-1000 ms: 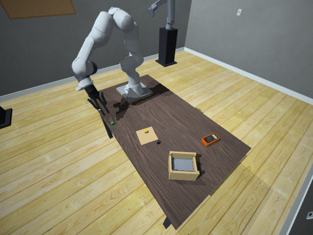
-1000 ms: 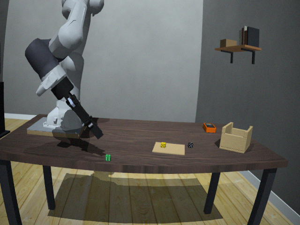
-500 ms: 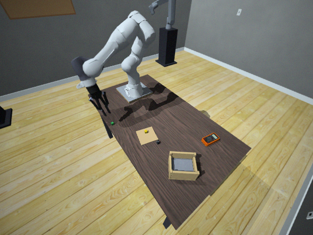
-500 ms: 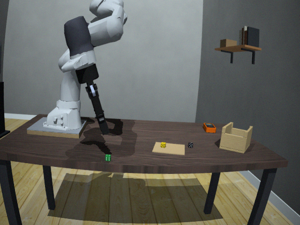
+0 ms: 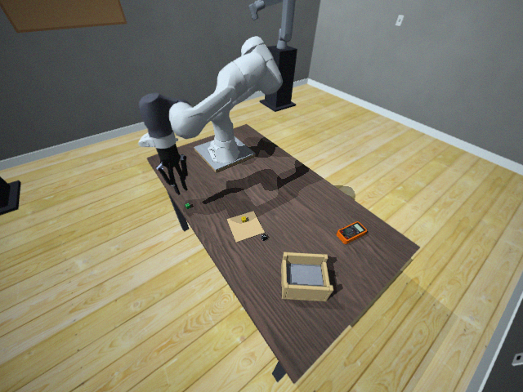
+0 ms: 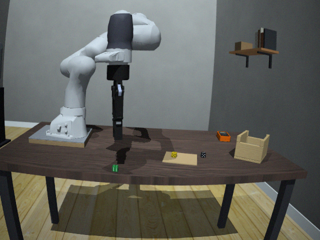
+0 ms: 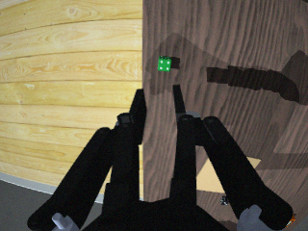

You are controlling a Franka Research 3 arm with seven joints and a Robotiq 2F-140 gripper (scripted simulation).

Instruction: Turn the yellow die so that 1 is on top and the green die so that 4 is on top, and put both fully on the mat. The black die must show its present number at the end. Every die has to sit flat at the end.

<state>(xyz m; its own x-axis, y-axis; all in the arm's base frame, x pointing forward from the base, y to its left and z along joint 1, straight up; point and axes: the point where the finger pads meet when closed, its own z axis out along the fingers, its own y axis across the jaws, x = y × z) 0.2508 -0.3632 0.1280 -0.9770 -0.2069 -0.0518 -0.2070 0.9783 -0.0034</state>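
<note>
Now: hand 1 cm to the right of the green die and 15 cm above it. Also, from my hand: yellow die 23 cm ahead, 20 cm to the left, 14 cm below; black die 36 cm ahead, 22 cm to the left, 15 cm below; tan mat 26 cm ahead, 19 cm to the left, 15 cm below.
</note>
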